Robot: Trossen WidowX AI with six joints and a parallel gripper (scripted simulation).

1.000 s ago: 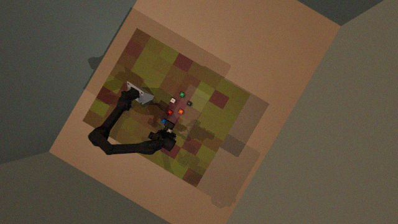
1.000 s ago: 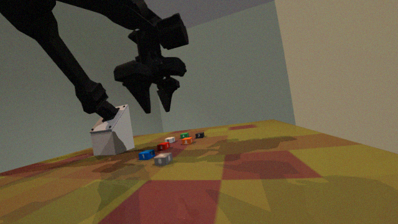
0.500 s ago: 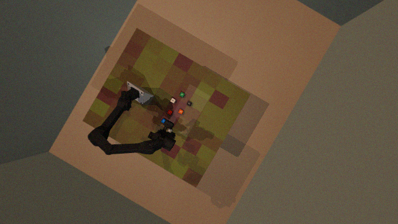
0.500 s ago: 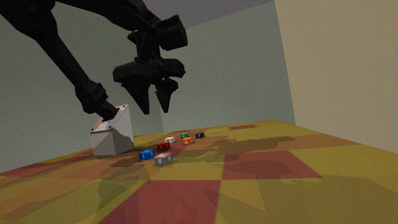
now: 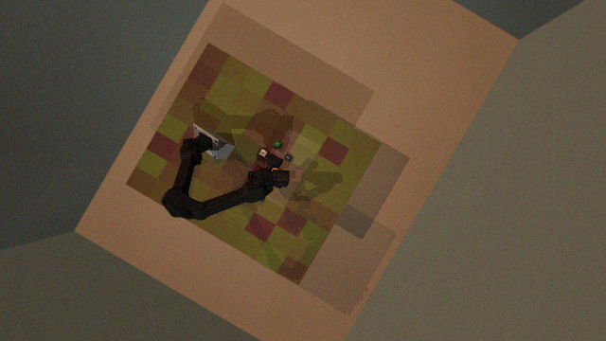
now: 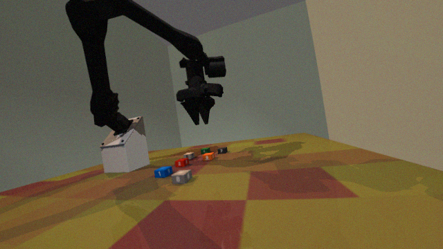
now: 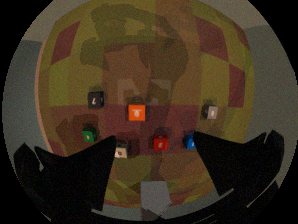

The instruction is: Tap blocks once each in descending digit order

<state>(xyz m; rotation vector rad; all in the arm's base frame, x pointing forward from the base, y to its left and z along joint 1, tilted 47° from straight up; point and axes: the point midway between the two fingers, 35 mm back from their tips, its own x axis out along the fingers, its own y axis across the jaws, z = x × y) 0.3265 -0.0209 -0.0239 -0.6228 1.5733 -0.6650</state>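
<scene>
My gripper tip is now 2 cm to the right of the orange block and 11 cm above it. Also, from my gripper tip: black block: 2 cm ahead, 12 cm to the left, 11 cm below; then red block: 8 cm behind, 3 cm to the right, 11 cm below; then white block: 10 cm behind, 7 cm to the left, 11 cm below.
</scene>
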